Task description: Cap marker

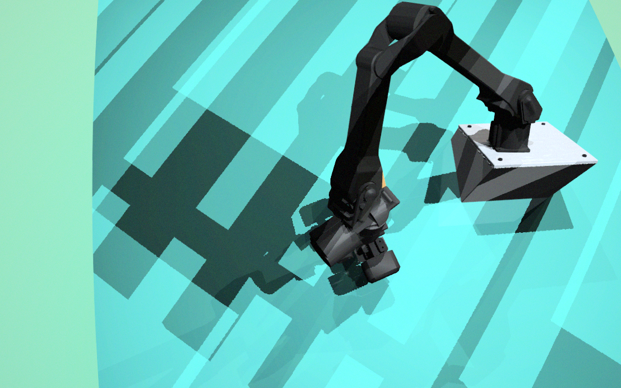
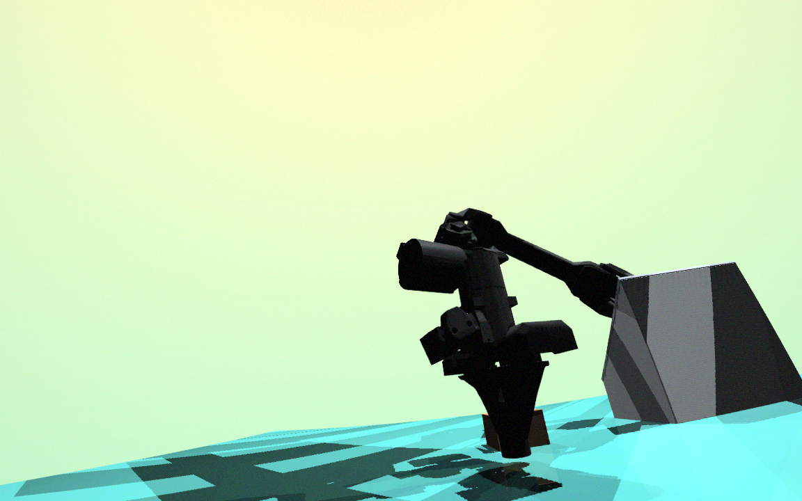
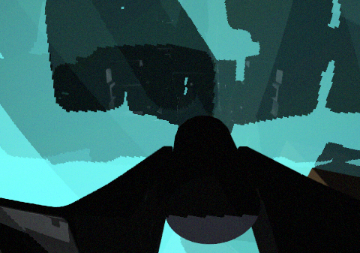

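The brown holder block is 11 cm to the right of my gripper tip and 2 cm behind it. Also, from my gripper tip: dark round cap: 1 cm above.
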